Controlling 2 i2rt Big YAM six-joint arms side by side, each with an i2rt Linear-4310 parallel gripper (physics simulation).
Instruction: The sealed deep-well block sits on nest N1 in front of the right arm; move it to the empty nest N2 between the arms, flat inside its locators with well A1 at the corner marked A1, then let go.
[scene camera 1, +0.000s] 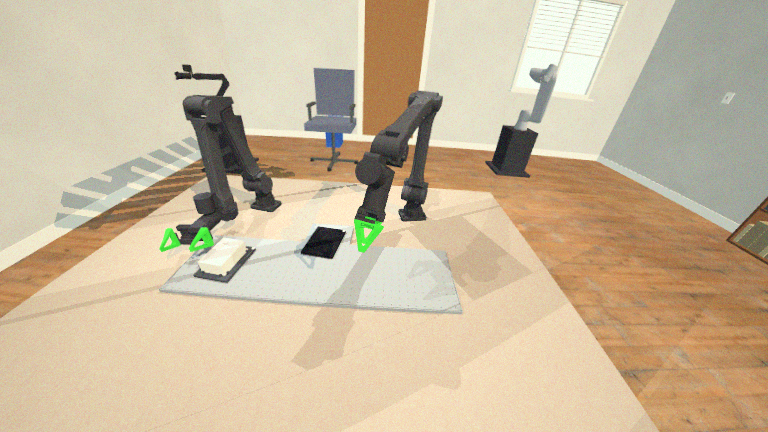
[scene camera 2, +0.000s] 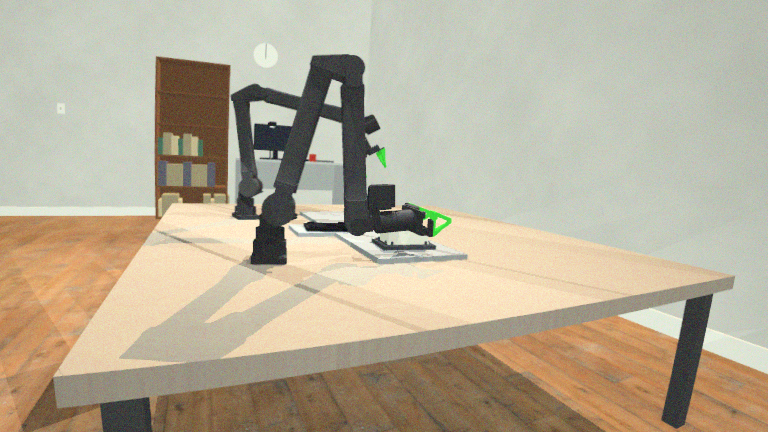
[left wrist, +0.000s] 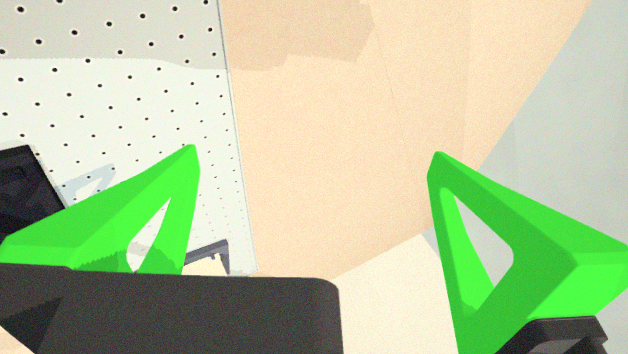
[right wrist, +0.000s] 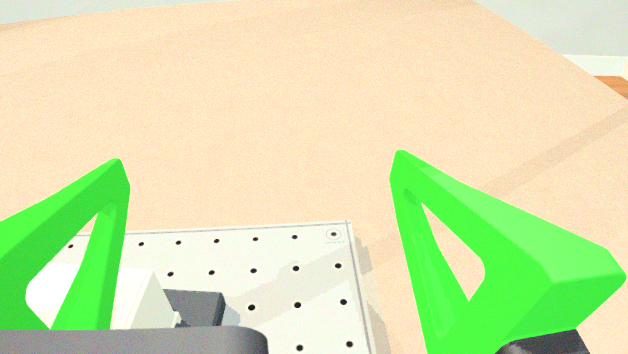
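The white deep-well block sits on dark nest N1; in scene camera 2 the right arm partly hides it. Black nest N2 is empty. Its A1 mark cannot be made out. My right gripper is open and empty, tilted near horizontal, left of the block in scene camera 1, with the block outside its fingers. My left gripper is open and empty, raised to the right of N2 in scene camera 1.
A perforated pale board lies on the table under the nests. The arm bases stand behind the board in scene camera 1. Arm shadows cross the board and table.
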